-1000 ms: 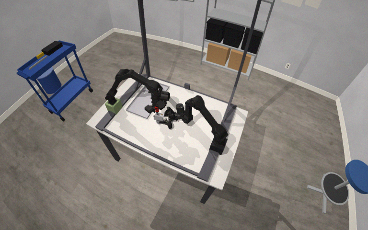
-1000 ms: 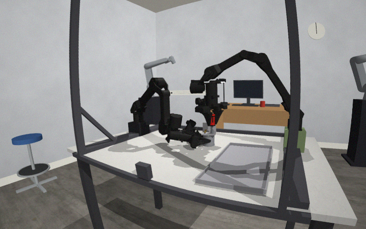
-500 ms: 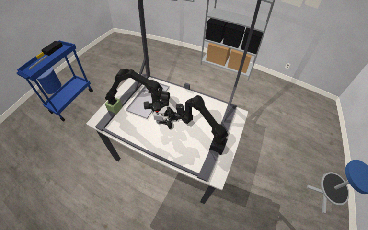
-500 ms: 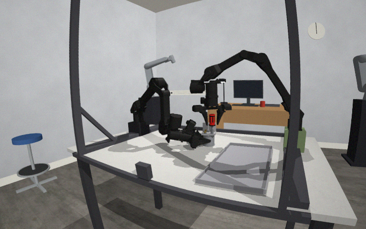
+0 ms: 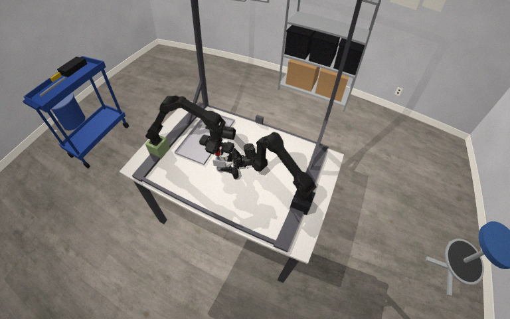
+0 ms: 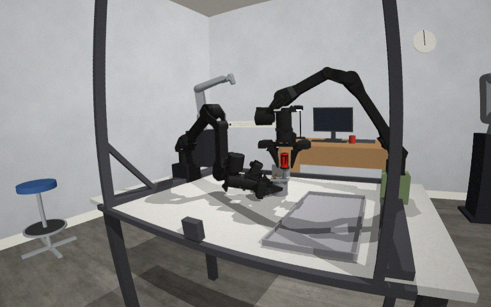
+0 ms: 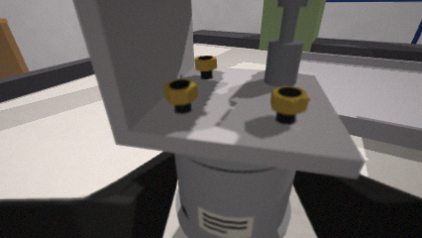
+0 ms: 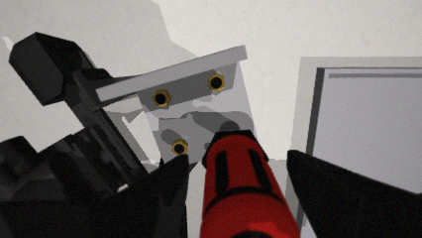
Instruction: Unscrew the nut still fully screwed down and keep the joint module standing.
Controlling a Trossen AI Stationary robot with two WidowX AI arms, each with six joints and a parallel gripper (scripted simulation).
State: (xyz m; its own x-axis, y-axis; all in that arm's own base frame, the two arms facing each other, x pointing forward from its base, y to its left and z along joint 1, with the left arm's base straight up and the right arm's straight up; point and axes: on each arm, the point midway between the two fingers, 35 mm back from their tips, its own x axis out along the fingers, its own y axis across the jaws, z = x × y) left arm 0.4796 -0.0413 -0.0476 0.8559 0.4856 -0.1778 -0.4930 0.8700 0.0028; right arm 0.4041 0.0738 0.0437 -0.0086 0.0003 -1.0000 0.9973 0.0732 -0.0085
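Note:
Right now the red-handled nut driver is 30 mm below my right hand. From my right hand the other things lie so: l-shaped bracket (70 mm below, 20 mm to the left, 10 mm ahead); grey joint module (110 mm below, 20 mm to the left, 10 mm ahead); shallow grey tray (190 mm to the right, 170 mm behind, 140 mm below).
Right now my left hand is 1 cm short of the grey joint module and 3 cm to the left of it. Also, from my left hand: l-shaped bracket (1 cm ahead, 3 cm to the right, 4 cm above); red-handled nut driver (5 cm to the right, 8 cm above); shallow grey tray (17 cm behind, 24 cm to the right, 3 cm below).

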